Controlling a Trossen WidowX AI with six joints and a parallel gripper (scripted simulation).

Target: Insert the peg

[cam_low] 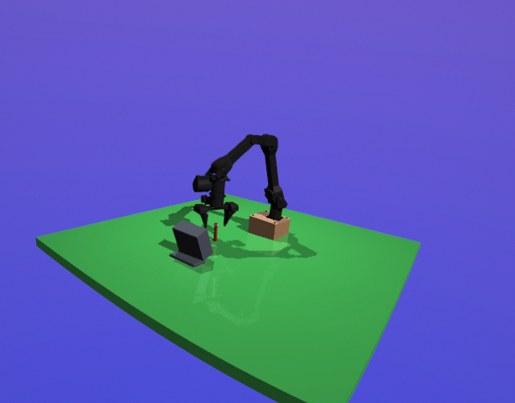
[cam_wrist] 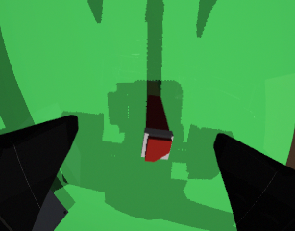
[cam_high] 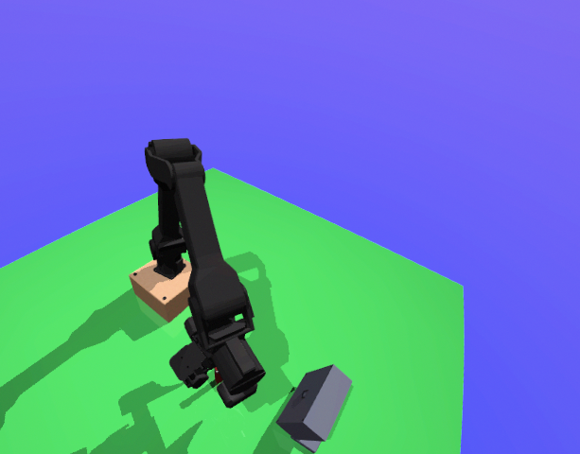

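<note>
Right now the red peg is 1 cm below my gripper tip. Round my gripper tip: grey sloped panel (21 cm ahead, 2 cm to the left, 1 cm above); thin grey foot (23 cm ahead, 6 cm below, 1 cm to the left).
</note>
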